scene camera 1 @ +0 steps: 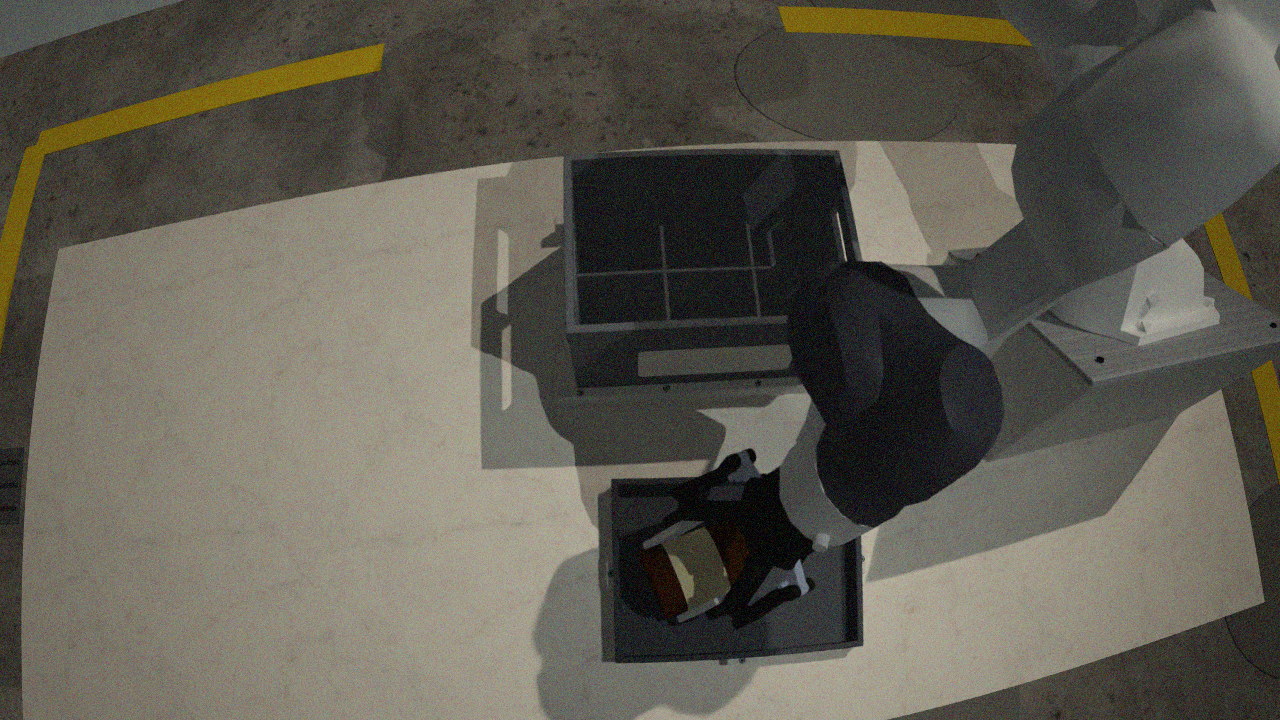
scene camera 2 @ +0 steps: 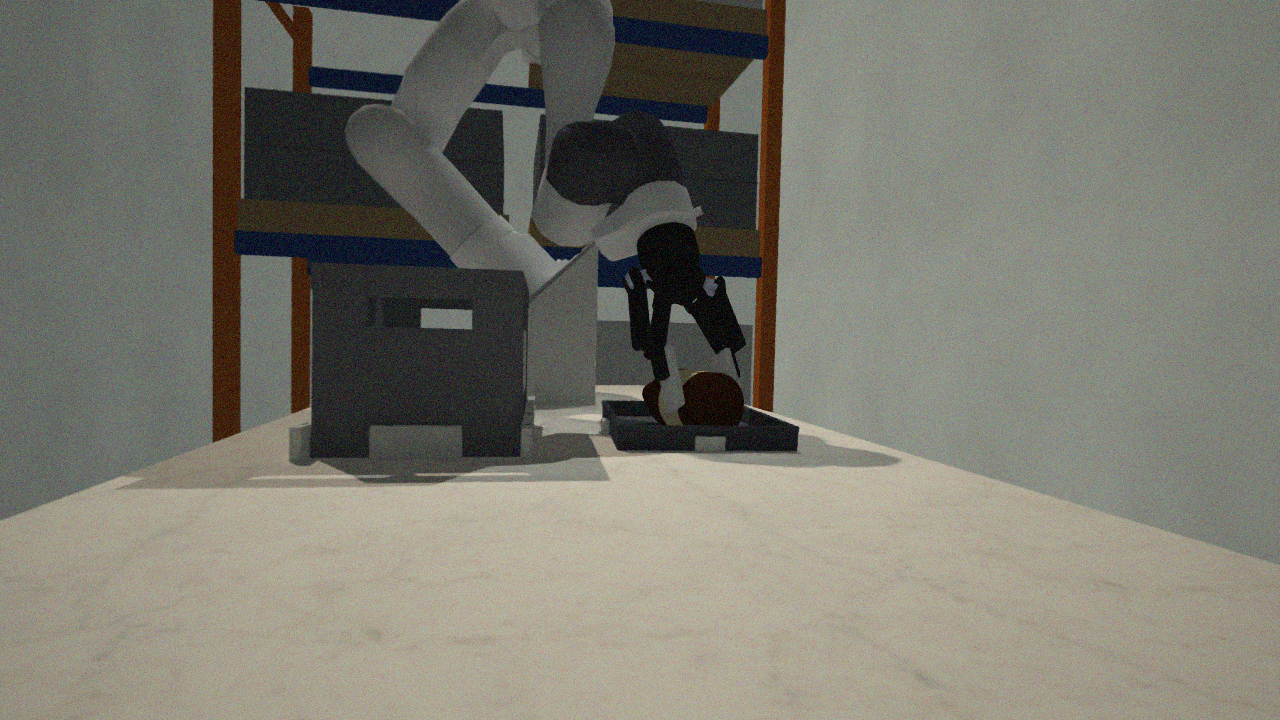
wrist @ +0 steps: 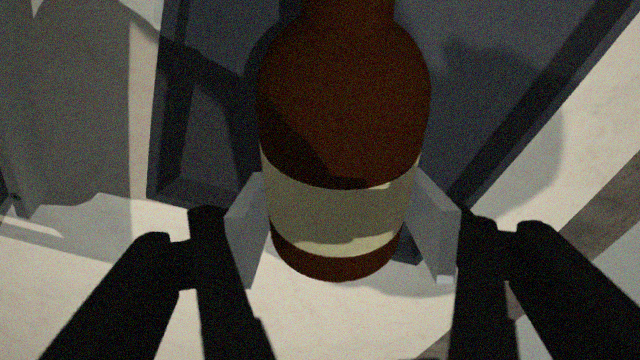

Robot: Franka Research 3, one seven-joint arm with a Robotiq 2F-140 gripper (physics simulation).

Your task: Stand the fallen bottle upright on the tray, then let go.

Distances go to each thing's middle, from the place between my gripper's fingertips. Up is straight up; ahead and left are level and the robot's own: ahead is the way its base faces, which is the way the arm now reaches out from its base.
I see the brown bottle (scene camera 1: 685, 572) 5 cm behind my hand and 1 cm to the right of it.
